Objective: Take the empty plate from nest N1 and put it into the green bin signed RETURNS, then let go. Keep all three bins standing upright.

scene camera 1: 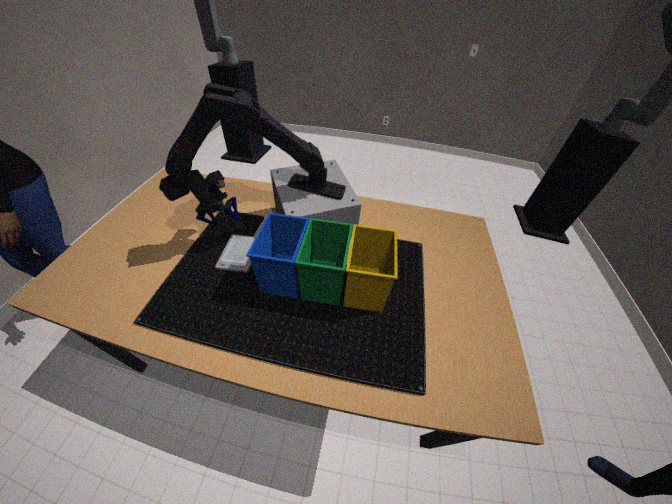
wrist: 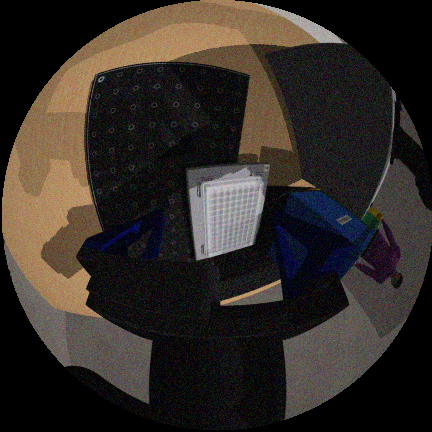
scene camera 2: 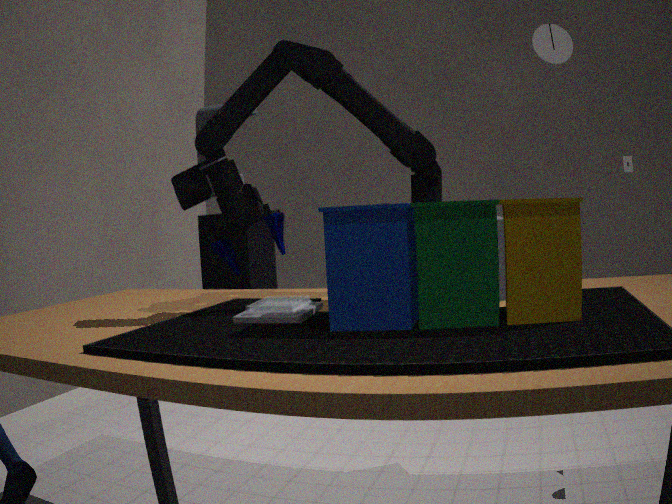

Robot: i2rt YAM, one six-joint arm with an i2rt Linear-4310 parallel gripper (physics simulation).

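Frame: origin at the arm's base, x down, y ahead, z right, level; millimetres.
Where they show: gripper, between the fingertips: [scene camera 1: 227,222] [wrist: 216,214] [scene camera 2: 261,264]; arm's base, origin of its link: [scene camera 1: 317,187] [wrist: 393,138].
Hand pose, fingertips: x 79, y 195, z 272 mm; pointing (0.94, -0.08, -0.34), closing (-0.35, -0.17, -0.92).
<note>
Things, the pixels of their top centre, and the offset from my fingertips. Level surfaces: height alone.
- grey nest, centre of its top: [wrist: 230,217] [scene camera 2: 279,307] [scene camera 1: 239,250] dx +70, dy +54, dz -59 mm
- green bin, centre of its top: [scene camera 2: 458,201] [scene camera 1: 326,241] [wrist: 361,252] dx -95, dy +78, dz -385 mm
- blue bin, centre of its top: [scene camera 2: 375,205] [wrist: 344,273] [scene camera 1: 280,235] dx -95, dy +92, dz -254 mm
- yellow bin, centre of its top: [scene camera 2: 538,199] [scene camera 1: 373,248] dx -95, dy +65, dz -517 mm
- black mat, height of its surface: dx +85 mm
The light, clear plate [scene camera 1: 238,248] [scene camera 2: 284,301] [wrist: 233,215] with a grid of wells lies flat in a grey nest [scene camera 1: 230,267] [scene camera 2: 255,319] [wrist: 193,225], left of the bins in the scene views. No nest label is readable. The green bin [scene camera 1: 324,283] [scene camera 2: 457,265] [wrist: 371,220] stands upright between the blue and yellow bins; its sign is not readable. My gripper [scene camera 1: 225,221] [scene camera 2: 260,262] [wrist: 216,214] is open and empty, with its blue fingers wide apart. It hangs above and behind the plate. In the wrist view the plate shows between the fingers.
The blue bin [scene camera 1: 276,277] [scene camera 2: 370,268] [wrist: 325,207] stands upright close beside the nest. The yellow bin [scene camera 1: 365,290] [scene camera 2: 542,263] stands upright at the right. All stand on a black mat [scene camera 1: 271,336] [scene camera 2: 379,355] [wrist: 150,115]. The grey arm base [scene camera 1: 320,210] [wrist: 340,100] is behind the bins.
</note>
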